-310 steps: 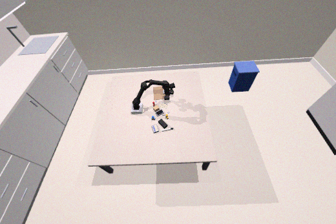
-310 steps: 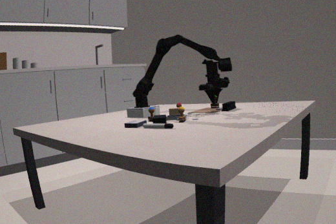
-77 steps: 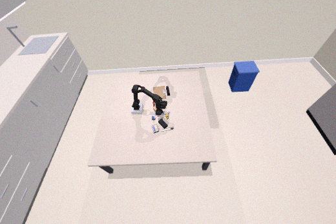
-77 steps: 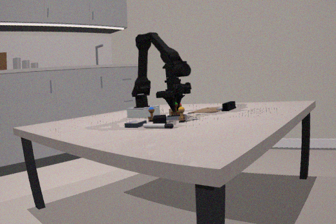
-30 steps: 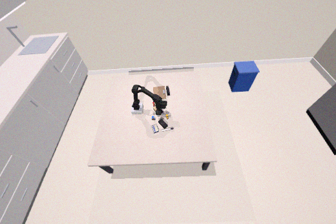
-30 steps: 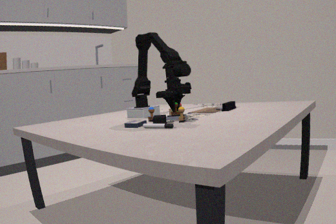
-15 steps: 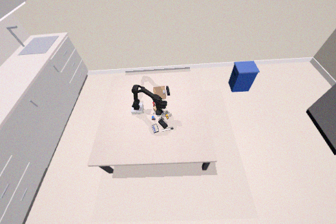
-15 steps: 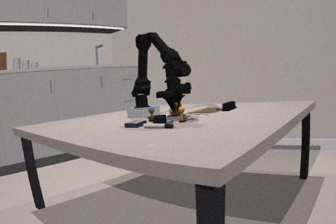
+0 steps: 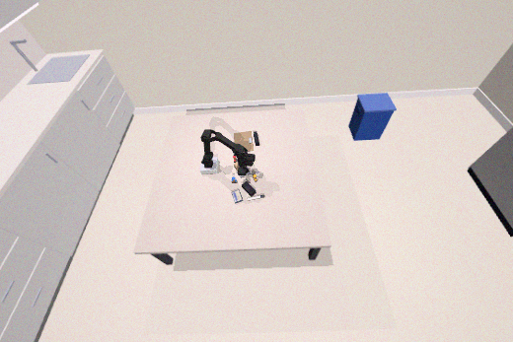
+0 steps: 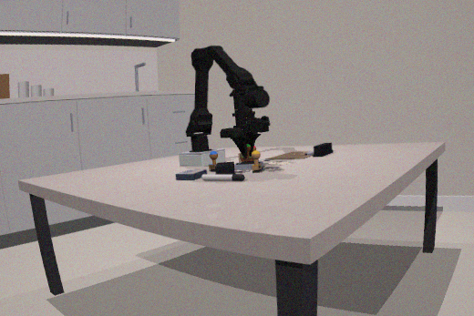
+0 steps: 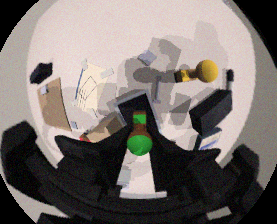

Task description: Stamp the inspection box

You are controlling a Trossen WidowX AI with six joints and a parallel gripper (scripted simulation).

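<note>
Now: the ink pad 30 mm below my gripper tip. From my gripper tip the other things lie so: green-knobbed stamp right at my gripper tip; then blue-knobbed stamp 90 mm to the right, 70 mm behind, 20 mm below; then yellow-knobbed stamp 90 mm ahead, 70 mm to the right, 20 mm below.
</note>
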